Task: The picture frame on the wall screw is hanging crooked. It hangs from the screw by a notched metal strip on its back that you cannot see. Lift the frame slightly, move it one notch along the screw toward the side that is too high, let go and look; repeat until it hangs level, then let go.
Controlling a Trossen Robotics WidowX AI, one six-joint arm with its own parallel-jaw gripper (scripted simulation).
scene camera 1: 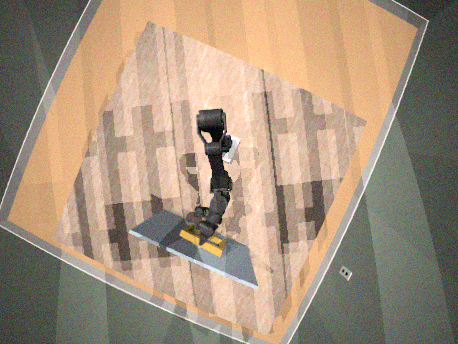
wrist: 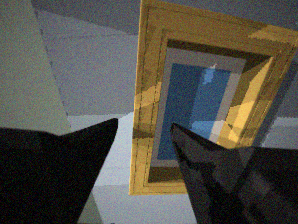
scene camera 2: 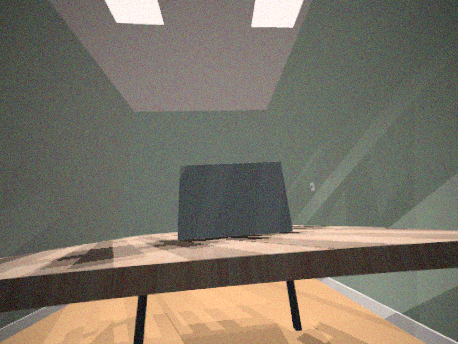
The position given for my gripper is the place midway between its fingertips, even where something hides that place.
In view: my gripper (wrist: 144,125), a picture frame (wrist: 216,75) and a grey wall panel (wrist: 93,58).
Scene camera 2 misses the picture frame, which is hidden by the grey wall panel.
